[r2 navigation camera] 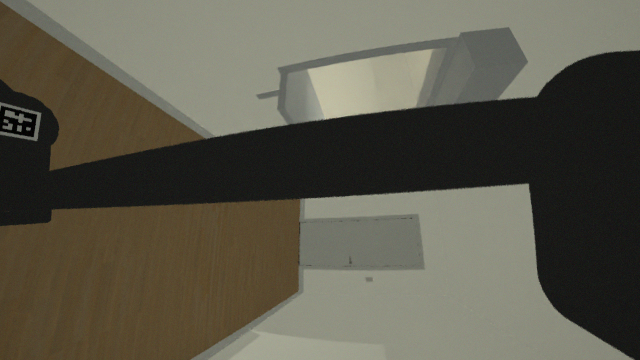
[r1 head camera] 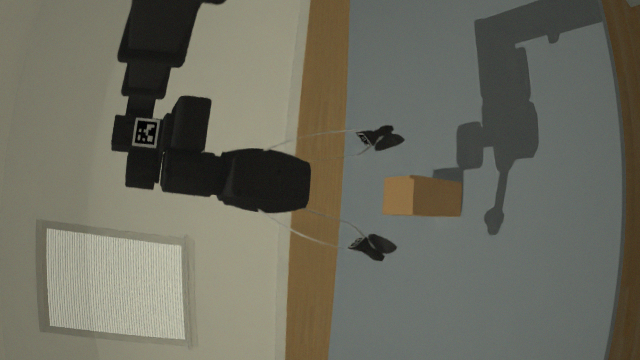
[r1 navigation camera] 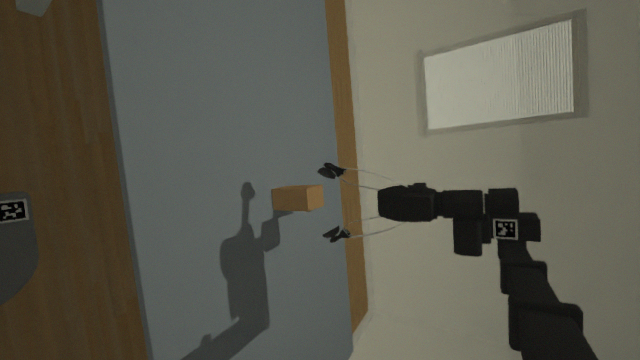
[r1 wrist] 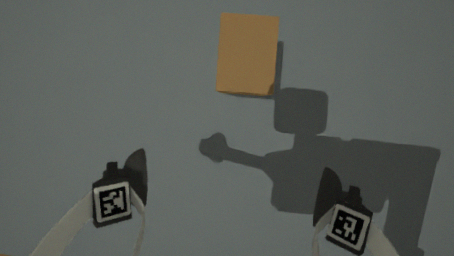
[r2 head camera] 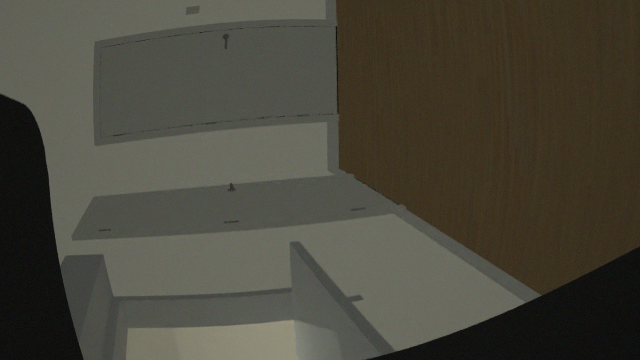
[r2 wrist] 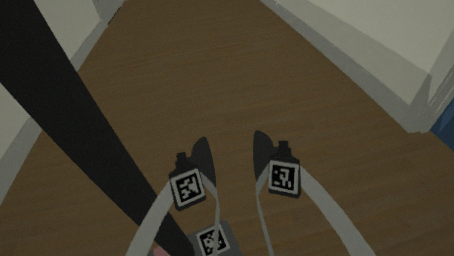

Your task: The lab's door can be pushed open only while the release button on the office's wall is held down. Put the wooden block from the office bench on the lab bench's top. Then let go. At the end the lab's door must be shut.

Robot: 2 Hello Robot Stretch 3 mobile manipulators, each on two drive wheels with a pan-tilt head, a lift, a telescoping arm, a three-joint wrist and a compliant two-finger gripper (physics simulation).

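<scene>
The wooden block stands on the blue-grey bench top. r1's gripper is open and empty above the bench; in the wrist view the block lies beyond the fingertips, not between them. r2's gripper is open, its fingers moderately apart with nothing between them, above a wooden floor. A closed grey door shows far off; I cannot tell if it is the lab's. A small grey plate is on the wall beside it.
A wall with a window rises behind the bench. r1's base is across the bench's front edge. Another grey door panel and a lit opening's frame are near r2. A wall corner stands right of r2's gripper.
</scene>
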